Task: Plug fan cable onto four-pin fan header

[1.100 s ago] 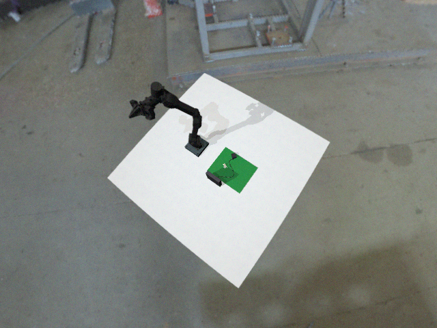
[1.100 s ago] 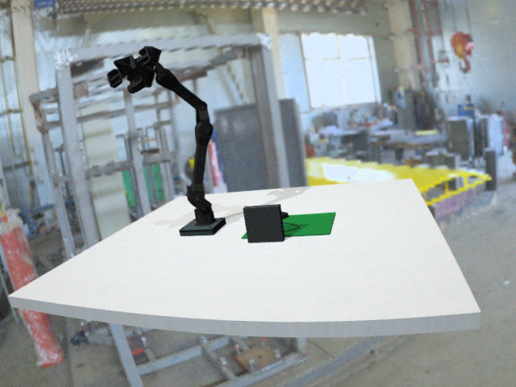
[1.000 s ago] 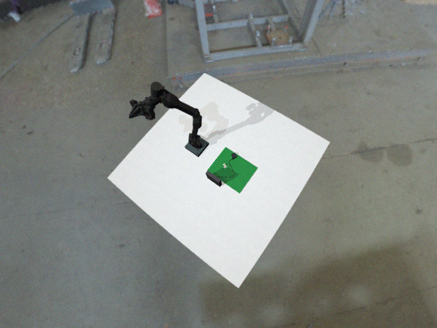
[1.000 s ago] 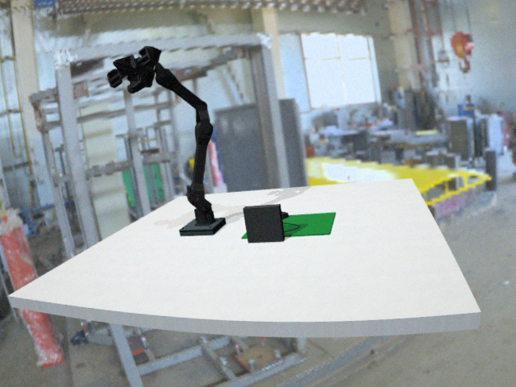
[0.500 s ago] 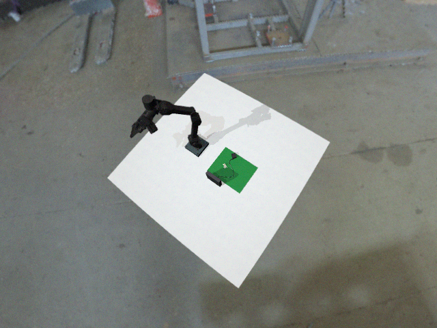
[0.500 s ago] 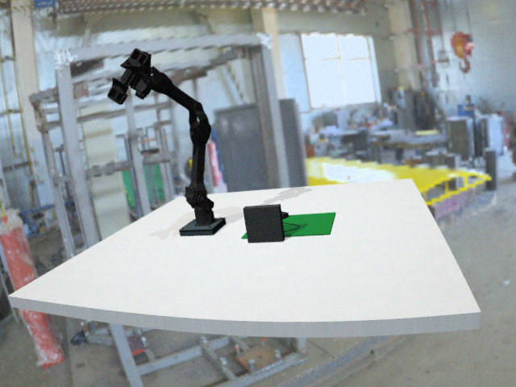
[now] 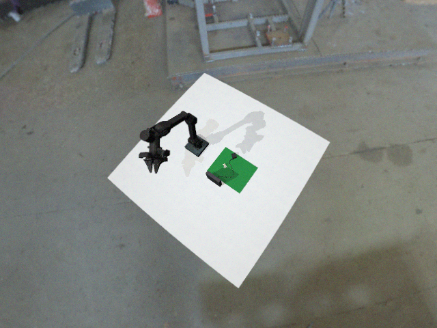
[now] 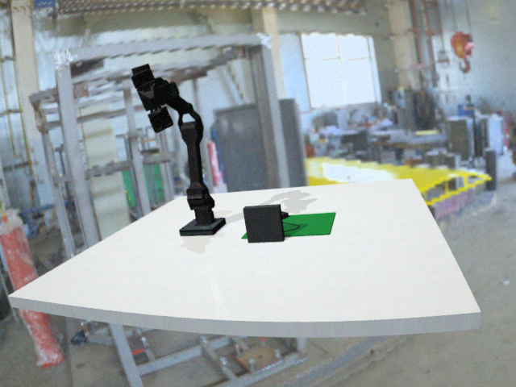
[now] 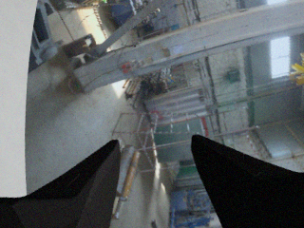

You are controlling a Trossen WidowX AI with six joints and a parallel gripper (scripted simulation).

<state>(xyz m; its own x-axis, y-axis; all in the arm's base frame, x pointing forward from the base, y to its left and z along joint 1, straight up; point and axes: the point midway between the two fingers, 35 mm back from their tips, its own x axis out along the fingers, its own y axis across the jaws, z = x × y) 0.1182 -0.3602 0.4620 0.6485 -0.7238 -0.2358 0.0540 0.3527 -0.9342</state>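
My gripper tip is 13 cm short of the black fan plug, 51 cm to the right of it and 47 cm above it. The rest, counted from my gripper tip: green board: 19 cm ahead, 42 cm to the left, 49 cm below; pale four-pin header: 13 cm ahead, 40 cm to the left, 48 cm below; black fan: 15 cm ahead, 27 cm to the left, 42 cm below.
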